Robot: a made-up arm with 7 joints. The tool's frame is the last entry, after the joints. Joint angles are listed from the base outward.
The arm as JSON. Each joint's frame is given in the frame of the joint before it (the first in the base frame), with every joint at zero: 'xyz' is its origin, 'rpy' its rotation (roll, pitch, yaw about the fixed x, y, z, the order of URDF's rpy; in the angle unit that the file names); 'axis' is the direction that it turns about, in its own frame. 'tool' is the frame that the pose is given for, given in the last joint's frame.
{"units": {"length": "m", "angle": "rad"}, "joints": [
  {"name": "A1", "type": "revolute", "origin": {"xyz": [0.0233, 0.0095, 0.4], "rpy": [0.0, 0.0, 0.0]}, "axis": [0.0, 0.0, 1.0]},
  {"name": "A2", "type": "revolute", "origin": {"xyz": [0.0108, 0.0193, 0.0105], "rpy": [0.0, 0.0, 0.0]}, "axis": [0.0, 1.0, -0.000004]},
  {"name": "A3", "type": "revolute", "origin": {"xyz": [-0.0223, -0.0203, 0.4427], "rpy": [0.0, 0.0, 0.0]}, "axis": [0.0, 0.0, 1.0]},
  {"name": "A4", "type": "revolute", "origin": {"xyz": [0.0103, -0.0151, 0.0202], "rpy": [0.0, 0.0, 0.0]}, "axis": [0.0, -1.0, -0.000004]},
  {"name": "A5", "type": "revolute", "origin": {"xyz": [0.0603, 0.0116, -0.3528], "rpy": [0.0, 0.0, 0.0]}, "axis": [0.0, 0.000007, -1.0]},
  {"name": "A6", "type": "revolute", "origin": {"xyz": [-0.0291, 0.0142, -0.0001], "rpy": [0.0, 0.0, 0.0]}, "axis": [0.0, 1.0, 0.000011]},
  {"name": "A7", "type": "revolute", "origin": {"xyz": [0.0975, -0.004, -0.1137], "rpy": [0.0, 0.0, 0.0]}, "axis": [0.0, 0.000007, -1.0]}
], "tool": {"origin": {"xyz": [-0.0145, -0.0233, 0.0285], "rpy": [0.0, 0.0, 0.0]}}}
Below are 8 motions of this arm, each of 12 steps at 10 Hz.
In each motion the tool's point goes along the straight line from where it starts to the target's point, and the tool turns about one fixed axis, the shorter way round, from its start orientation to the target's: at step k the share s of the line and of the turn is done. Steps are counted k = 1, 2, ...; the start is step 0. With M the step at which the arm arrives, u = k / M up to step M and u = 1 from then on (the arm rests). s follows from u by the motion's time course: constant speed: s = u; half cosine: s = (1 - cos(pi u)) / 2; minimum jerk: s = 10 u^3 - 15 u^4 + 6 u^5.
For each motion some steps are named. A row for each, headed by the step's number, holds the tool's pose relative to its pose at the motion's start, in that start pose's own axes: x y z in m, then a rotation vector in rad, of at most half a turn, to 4 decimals.
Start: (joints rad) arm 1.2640 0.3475 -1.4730 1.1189 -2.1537 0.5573 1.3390
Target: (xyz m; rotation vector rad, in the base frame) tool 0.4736 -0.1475 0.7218 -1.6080 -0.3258 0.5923
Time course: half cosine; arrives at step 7
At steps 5, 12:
5: -0.0786 -0.0412 -0.0575 -0.0303 0.2466 0.3973
12: -0.0968 -0.0508 -0.0708 -0.0374 0.3038 0.4894

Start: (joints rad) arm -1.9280 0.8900 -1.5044 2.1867 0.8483 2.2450 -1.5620
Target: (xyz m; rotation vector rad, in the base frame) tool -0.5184 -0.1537 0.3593 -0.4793 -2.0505 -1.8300
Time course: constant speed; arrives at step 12
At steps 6, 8, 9, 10, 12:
6: -0.1109 -0.0495 -0.1880 0.3207 -0.8609 -0.2682
8: -0.1478 -0.0660 -0.2506 0.4276 -1.1478 -0.3577
9: -0.1663 -0.0742 -0.2819 0.4811 -1.2913 -0.4024
10: -0.1848 -0.0825 -0.3133 0.5345 -1.4348 -0.4471
12: -0.2217 -0.0990 -0.3759 0.6415 -1.7217 -0.5365

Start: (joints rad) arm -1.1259 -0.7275 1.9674 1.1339 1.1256 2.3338 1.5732
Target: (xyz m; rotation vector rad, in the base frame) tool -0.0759 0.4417 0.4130 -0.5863 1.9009 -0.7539
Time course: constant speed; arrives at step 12
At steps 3, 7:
3: 0.0079 0.0061 -0.0418 -0.0641 0.1678 0.1162
7: 0.0185 0.0143 -0.0974 -0.1496 0.3916 0.2711

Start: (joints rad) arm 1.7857 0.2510 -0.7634 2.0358 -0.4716 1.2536 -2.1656
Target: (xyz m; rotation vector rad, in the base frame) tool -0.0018 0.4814 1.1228 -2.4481 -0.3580 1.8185
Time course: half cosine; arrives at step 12
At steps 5, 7, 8, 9, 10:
5: 0.0262 -0.0010 0.1043 -0.0010 0.3738 -0.0428
7: 0.0444 -0.0017 0.1772 -0.0016 0.6348 -0.0727
8: 0.0530 -0.0021 0.2112 -0.0019 0.7564 -0.0866
9: 0.0603 -0.0024 0.2403 -0.0022 0.8608 -0.0986
10: 0.0659 -0.0026 0.2627 -0.0024 0.9410 -0.1078

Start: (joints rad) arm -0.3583 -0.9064 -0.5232 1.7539 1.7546 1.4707 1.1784
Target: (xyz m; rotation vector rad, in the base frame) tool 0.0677 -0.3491 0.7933 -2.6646 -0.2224 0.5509
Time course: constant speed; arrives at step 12
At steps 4, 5, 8, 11, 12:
4: 0.1563 -0.0519 0.0859 0.4007 -0.0166 -0.2803
5: 0.1953 -0.0649 0.1074 0.5008 -0.0207 -0.3503
8: 0.3125 -0.1039 0.1718 0.8013 -0.0332 -0.5605
11: 0.4297 -0.1428 0.2362 1.1018 -0.0456 -0.7707
12: 0.4688 -0.1558 0.2577 1.2020 -0.0497 -0.8408

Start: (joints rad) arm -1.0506 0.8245 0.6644 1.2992 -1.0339 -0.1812 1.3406
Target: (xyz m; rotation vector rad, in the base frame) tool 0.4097 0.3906 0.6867 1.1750 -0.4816 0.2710
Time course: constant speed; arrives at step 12
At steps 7, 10, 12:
7: -0.3220 0.2440 0.1075 0.4740 0.4766 0.3705
10: -0.4599 0.3486 0.1536 0.6771 0.6809 0.5293
12: -0.5519 0.4183 0.1843 0.8126 0.8171 0.6352

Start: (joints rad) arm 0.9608 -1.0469 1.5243 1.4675 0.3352 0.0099 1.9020
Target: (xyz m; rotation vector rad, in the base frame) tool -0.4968 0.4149 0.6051 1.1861 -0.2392 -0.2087
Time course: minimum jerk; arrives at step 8
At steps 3, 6, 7, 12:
3: 0.1129 -0.0624 -0.0712 -0.1546 -0.2901 -0.1333
6: 0.3677 -0.2032 -0.2320 -0.5036 -0.9450 -0.4342
7: 0.4036 -0.2231 -0.2546 -0.5527 -1.0372 -0.4766
12: 0.4101 -0.2267 -0.2588 -0.5618 -1.0542 -0.4844

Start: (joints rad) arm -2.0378 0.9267 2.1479 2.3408 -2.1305 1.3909 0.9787
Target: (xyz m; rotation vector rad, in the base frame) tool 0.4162 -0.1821 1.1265 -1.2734 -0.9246 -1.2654
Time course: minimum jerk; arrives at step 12
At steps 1, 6, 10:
1: -0.0011 0.0014 0.0030 0.0003 -0.0012 0.0032
6: -0.1083 0.1405 0.2912 0.0333 -0.1183 0.3108
10: -0.2089 0.2711 0.5618 0.0643 -0.2282 0.5996

